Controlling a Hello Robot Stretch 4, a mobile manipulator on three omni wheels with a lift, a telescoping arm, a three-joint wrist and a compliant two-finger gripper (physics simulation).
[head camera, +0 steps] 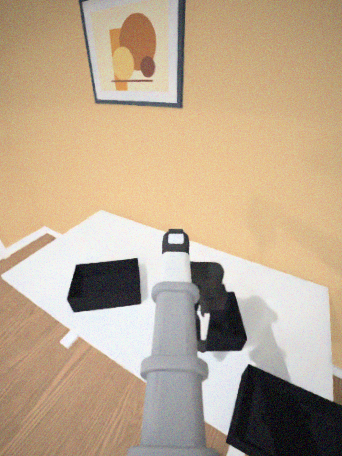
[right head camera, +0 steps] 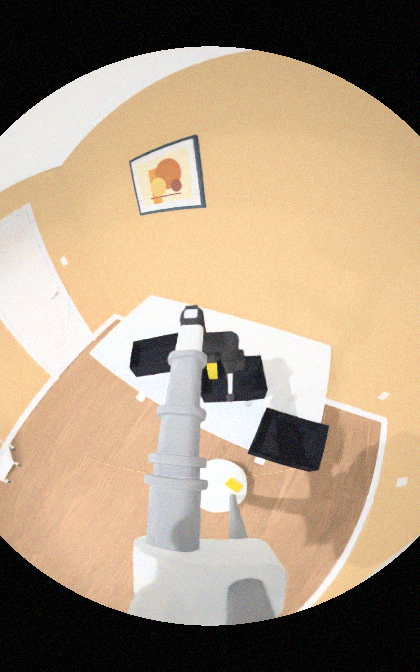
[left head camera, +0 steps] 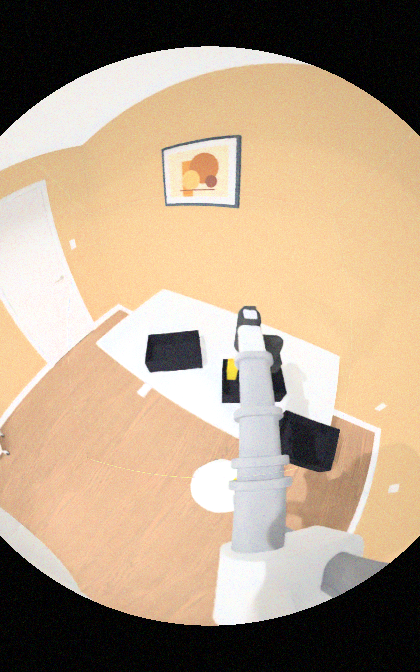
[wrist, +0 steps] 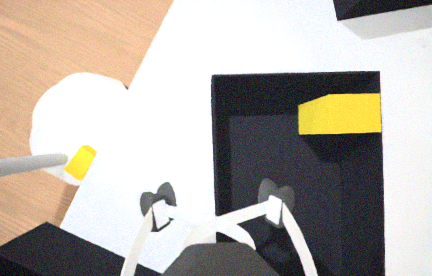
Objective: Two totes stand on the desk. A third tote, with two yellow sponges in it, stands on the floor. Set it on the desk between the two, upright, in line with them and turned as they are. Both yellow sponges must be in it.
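The middle black tote [head camera: 227,330] [left head camera: 230,392] [right head camera: 252,377] [wrist: 280,92] stands upright on the desk between the left tote [head camera: 105,285] [left head camera: 174,351] [right head camera: 152,355] [wrist: 387,6] and the right tote [head camera: 290,415] [left head camera: 310,442] [right head camera: 290,440] [wrist: 55,250]. In the wrist view the edges of the three are not parallel. One yellow sponge [left head camera: 231,369] [right head camera: 212,371] [wrist: 345,114] is in the middle tote. A second sponge cannot be made out there; part of the inside is hidden. My gripper [wrist: 217,195] is open and empty above that tote's near wall, one fingertip outside, one over its inside.
The white desk [head camera: 50,265] [left head camera: 125,340] [right head camera: 120,345] [wrist: 165,115] stands against the wall. My round white base [left head camera: 210,487] [right head camera: 212,500] [wrist: 55,120] is before its front edge, with a yellow patch [right head camera: 234,485] [wrist: 81,162] on it. I cannot tell whether that is a sponge.
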